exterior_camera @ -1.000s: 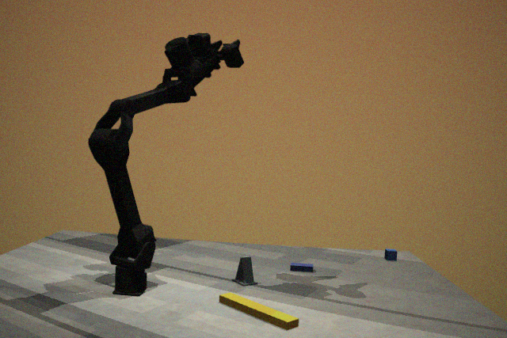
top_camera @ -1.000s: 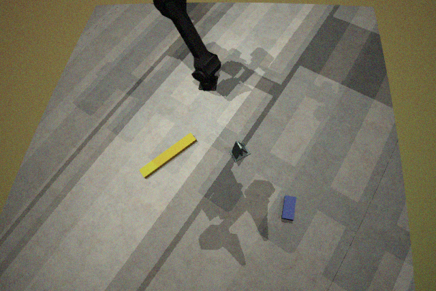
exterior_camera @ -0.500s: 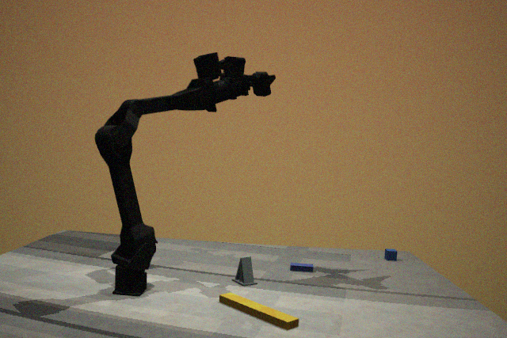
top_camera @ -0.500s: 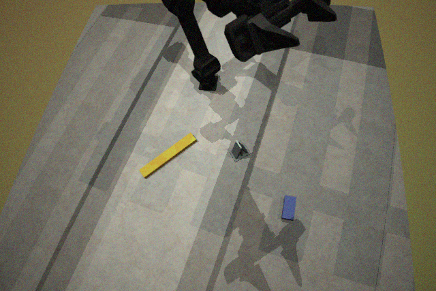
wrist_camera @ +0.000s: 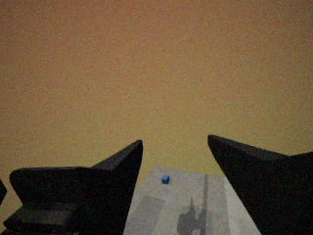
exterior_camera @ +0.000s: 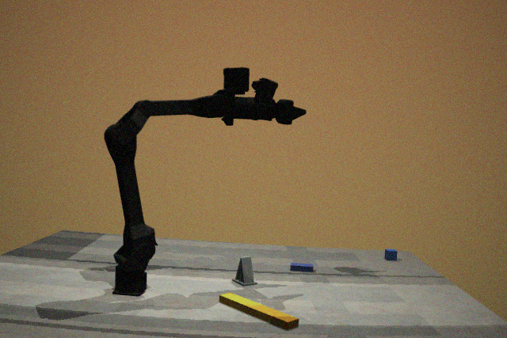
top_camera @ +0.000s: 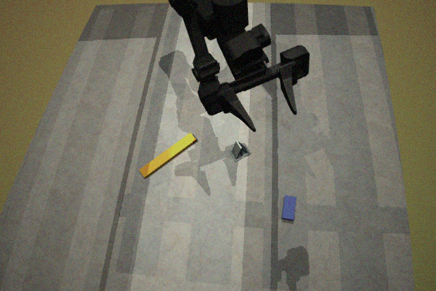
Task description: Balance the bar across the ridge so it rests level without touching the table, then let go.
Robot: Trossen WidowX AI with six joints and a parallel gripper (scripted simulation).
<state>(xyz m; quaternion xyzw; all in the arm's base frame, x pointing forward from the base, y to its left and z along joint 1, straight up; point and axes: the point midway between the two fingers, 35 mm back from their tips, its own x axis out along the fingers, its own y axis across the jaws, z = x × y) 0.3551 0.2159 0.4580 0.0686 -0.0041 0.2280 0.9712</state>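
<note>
My gripper tip is 90 mm past the yellow bar, 320 mm to the left of it and 450 mm above it. Round my gripper tip: flat blue block (40 mm ahead, 70 mm to the left, 450 mm below); small blue cube (350 mm ahead, 270 mm to the left, 440 mm below).
</note>
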